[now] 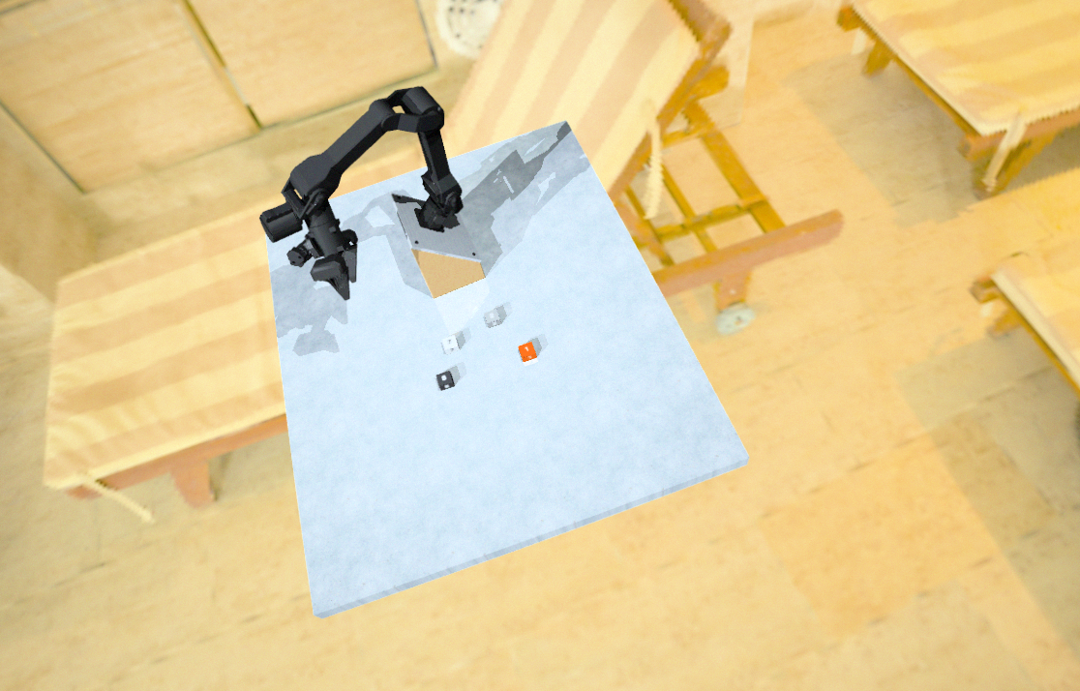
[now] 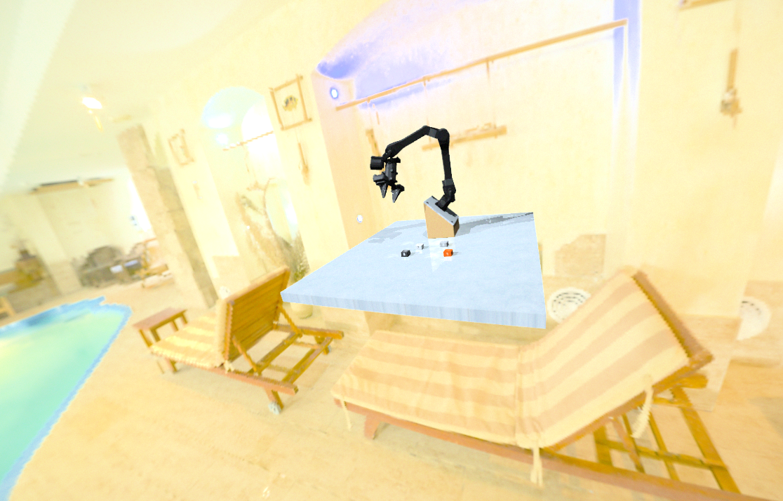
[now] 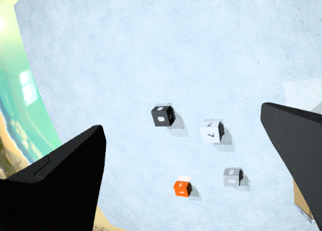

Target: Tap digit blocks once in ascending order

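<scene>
Right now my gripper tip is 30 cm to the right of the orange block, 22 cm above it and 15 cm short of it. The rest, counted from my gripper tip: white block 22 cm below, 14 cm to the left, 6 cm ahead; grey block 26 cm to the left, 22 cm below, 3 cm ahead; black block 22 cm below, 15 cm ahead, 11 cm to the left.
</scene>
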